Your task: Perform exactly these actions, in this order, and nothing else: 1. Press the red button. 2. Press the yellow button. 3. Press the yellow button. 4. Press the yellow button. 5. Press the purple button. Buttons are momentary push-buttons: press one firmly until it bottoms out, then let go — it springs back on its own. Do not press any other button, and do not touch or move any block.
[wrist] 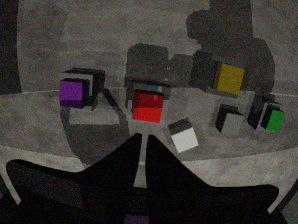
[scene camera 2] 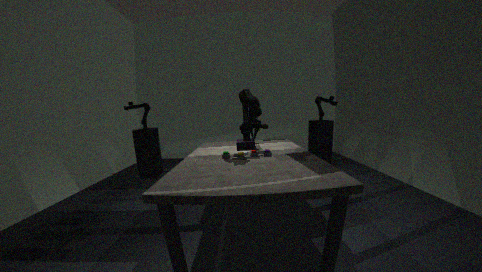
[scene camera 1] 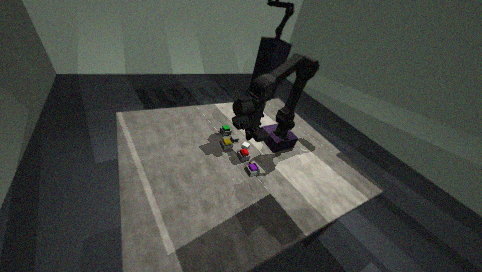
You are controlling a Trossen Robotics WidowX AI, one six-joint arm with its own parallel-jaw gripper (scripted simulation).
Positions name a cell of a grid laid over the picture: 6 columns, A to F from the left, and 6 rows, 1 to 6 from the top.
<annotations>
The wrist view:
my gripper: C4
red button: C3
yellow button: E3
purple button: B3
</annotations>
